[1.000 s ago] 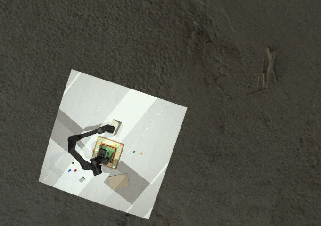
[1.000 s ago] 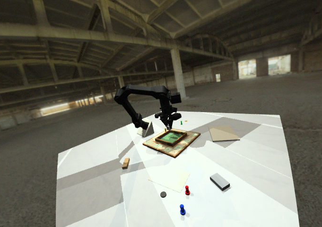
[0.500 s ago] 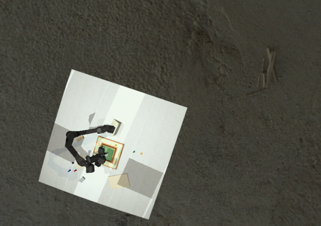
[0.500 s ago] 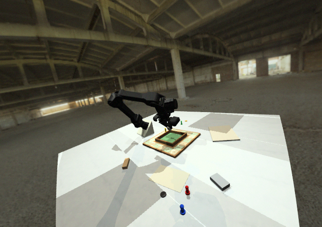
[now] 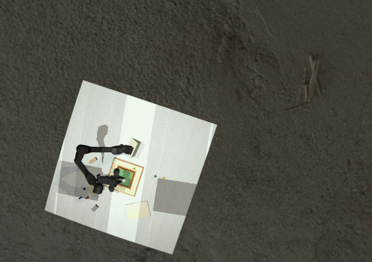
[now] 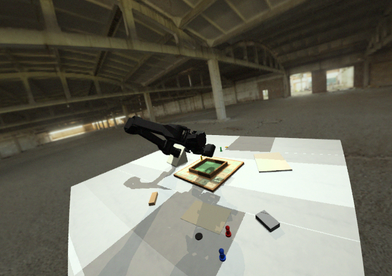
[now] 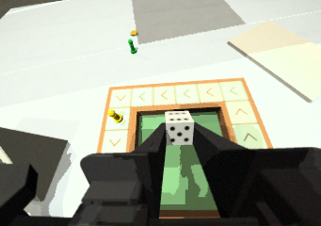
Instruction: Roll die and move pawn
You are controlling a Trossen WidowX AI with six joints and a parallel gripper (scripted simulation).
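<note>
Right now my gripper tip is right at the white die. From my gripper tip the other things lie so: green dice tray: 1 cm ahead, 2 cm to the right, 8 cm below; then yellow pawn: 11 cm behind, 3 cm to the left, 6 cm below; then green pawn: 11 cm behind, 23 cm to the left, 7 cm below.
</note>
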